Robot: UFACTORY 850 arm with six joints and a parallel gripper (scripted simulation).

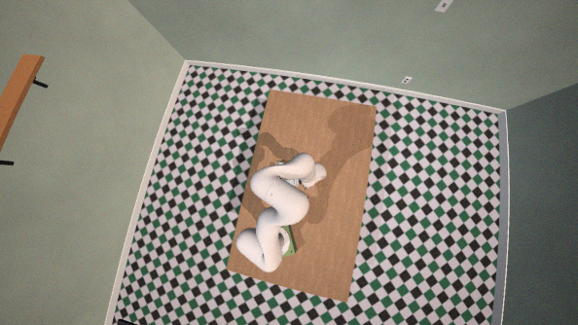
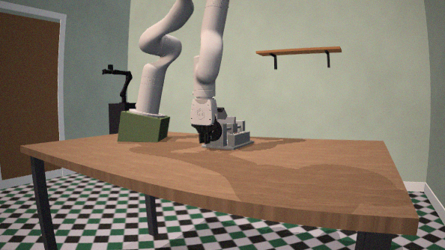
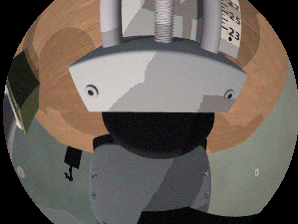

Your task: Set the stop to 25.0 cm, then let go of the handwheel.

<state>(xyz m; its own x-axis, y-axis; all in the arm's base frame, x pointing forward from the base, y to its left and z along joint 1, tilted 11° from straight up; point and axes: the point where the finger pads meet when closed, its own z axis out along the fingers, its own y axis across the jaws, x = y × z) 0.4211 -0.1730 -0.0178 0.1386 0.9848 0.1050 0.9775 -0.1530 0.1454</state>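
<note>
My gripper is now 10 mm short of the handwheel and 20 mm to the right of it.
</note>
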